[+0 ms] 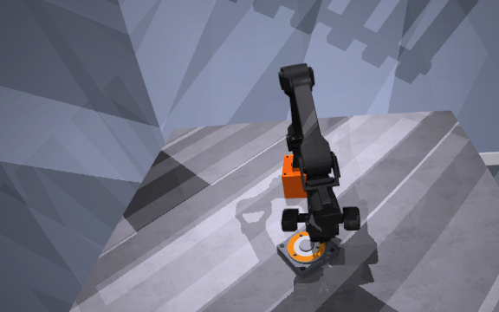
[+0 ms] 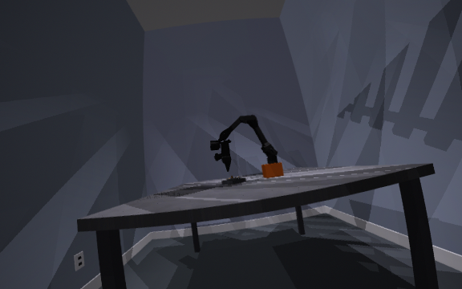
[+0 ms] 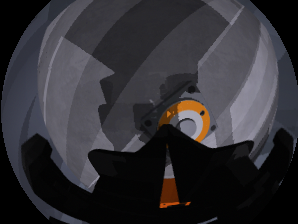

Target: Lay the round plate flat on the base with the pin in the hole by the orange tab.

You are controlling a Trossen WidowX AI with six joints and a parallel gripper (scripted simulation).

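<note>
Right now the base is 6 cm below my gripper tip, 4 cm to the right of it and 3 cm behind it.
</note>
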